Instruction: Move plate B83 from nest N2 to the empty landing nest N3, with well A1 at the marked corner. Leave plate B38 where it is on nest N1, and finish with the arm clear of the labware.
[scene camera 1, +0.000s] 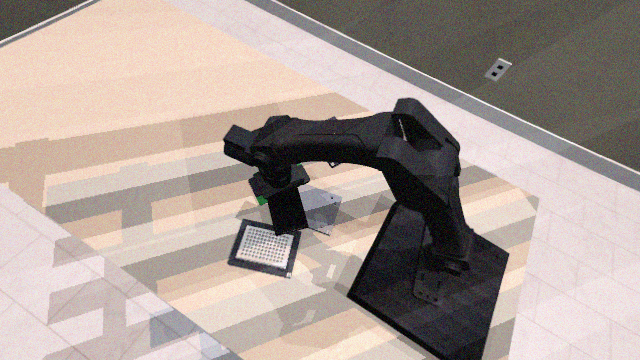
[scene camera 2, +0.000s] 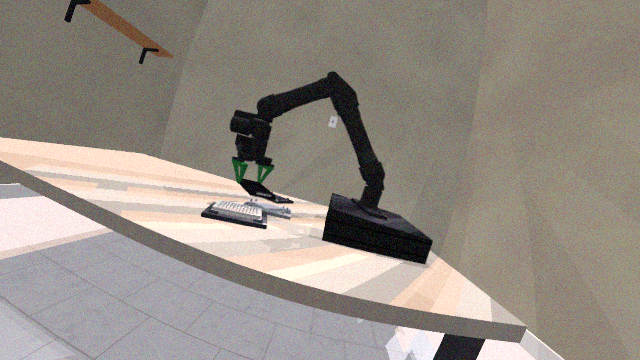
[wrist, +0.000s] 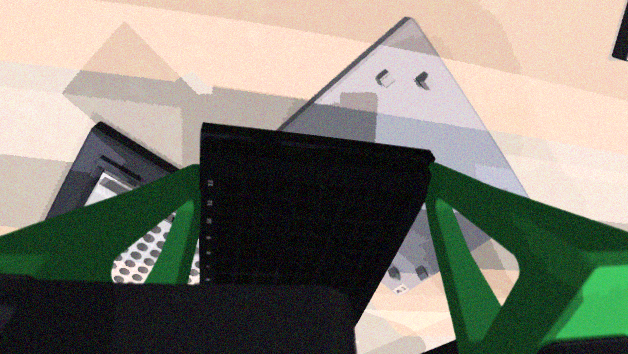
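Black plate B83 (scene camera 1: 288, 215) (scene camera 2: 255, 189) (wrist: 310, 215) is held between the green fingers of my gripper (scene camera 1: 284, 196) (scene camera 2: 250, 181) (wrist: 314, 177), raised above the table. In the wrist view it covers part of grey landing nest N3 (scene camera 1: 324, 204) (scene camera 2: 280, 210) (wrist: 430, 115), and their edges are not parallel. N3's small corner tag shows low in the wrist view. White plate B38 (scene camera 1: 265, 246) (scene camera 2: 236, 210) (wrist: 150, 240) sits on dark nest N1 (scene camera 1: 250, 263) (scene camera 2: 235, 220) (wrist: 75, 185). Dark nest N2 (wrist: 622, 40) is mostly outside the wrist view. Plate labels are unreadable.
The arm's black base (scene camera 1: 385, 270) (scene camera 2: 375, 235) stands on the wooden table (scene camera 1: 125, 85) (scene camera 2: 165, 215), to the right of the nests in both scene views. The arm hides most of N2 in the first scene view. A wall shelf (scene camera 2: 120, 25) hangs at upper left.
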